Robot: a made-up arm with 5 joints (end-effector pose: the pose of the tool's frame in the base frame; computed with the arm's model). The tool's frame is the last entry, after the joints.
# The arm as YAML. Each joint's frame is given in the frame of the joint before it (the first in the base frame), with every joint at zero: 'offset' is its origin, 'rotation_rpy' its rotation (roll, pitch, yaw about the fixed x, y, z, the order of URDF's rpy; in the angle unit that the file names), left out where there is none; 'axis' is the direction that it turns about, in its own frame. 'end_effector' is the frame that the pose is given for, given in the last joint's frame.
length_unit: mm
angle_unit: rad
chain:
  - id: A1
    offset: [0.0, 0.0, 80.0]
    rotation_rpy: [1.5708, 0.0, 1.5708]
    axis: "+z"
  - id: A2
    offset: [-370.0, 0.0, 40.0]
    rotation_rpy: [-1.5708, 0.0, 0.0]
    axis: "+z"
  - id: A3
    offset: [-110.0, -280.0, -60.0]
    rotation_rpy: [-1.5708, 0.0, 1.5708]
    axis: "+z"
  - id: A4
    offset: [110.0, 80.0, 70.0]
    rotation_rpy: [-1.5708, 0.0, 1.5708]
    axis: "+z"
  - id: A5
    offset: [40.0, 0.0, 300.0]
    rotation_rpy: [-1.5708, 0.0, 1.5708]
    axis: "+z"
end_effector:
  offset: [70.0, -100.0, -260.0]
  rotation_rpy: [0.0, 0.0, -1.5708]
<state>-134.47 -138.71 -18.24 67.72 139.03</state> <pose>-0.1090 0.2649 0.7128 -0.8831 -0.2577 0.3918 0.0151</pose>
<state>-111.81 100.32 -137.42 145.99 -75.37</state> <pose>-0.0404 -0.2345 0.4175 0.3906 0.5012 0.7706 0.0487</pose>
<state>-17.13 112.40 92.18 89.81 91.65</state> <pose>-0.1698 -0.1523 0.1860 -0.6564 0.3534 -0.4319 0.5077</pose>
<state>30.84 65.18 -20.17 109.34 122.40</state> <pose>0.1178 0.0195 0.0603 -0.7544 0.4386 -0.4781 0.0993</pose>
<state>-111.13 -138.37 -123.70 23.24 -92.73</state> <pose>0.0791 -0.0034 0.2163 0.5355 0.1486 -0.8186 0.1452</pose>
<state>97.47 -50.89 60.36 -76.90 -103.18</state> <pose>-0.0756 0.0073 -0.9448 -0.3187 0.1593 -0.9251 0.1316</pose>
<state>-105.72 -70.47 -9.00 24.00 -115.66</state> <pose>0.0235 -0.2488 1.0080 0.1523 -0.6847 -0.7073 0.0877</pose>
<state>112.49 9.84 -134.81 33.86 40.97</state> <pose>-0.0352 0.1414 -0.1821 -0.5635 -0.5269 -0.6351 0.0381</pose>
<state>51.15 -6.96 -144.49 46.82 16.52</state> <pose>-0.0087 -0.1322 -0.1463 0.4014 0.9023 0.0397 0.1520</pose>
